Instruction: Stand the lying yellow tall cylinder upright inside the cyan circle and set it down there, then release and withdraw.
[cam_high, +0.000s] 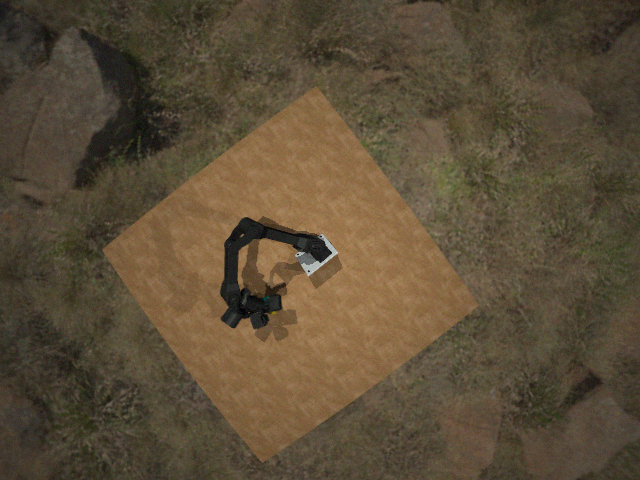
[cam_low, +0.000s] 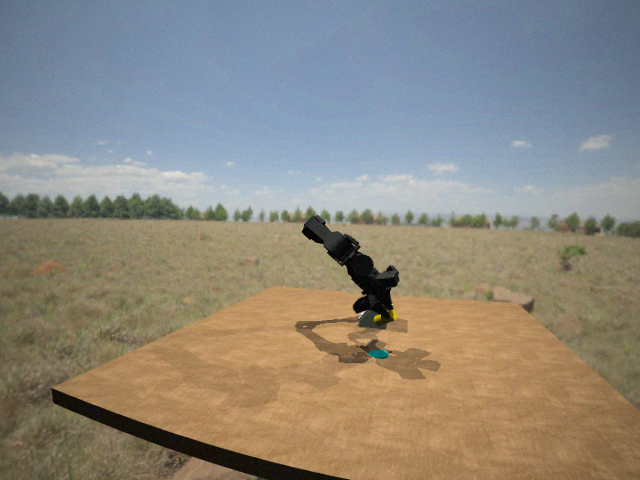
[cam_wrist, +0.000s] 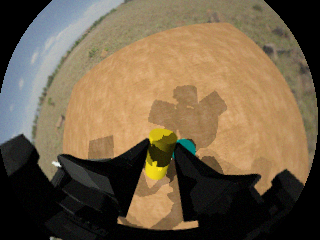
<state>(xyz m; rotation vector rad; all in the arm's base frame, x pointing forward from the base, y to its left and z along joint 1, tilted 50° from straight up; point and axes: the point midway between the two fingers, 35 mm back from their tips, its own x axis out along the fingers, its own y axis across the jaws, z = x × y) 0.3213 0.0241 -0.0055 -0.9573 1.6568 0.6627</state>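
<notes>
Right now the cyan circle is 20 mm ahead of my gripper tip, 30 mm to the right of it and 120 mm below it. From my gripper tip the other things lie so: yellow tall cylinder (10 mm behind, 10 mm to the right, 10 mm below).
</notes>
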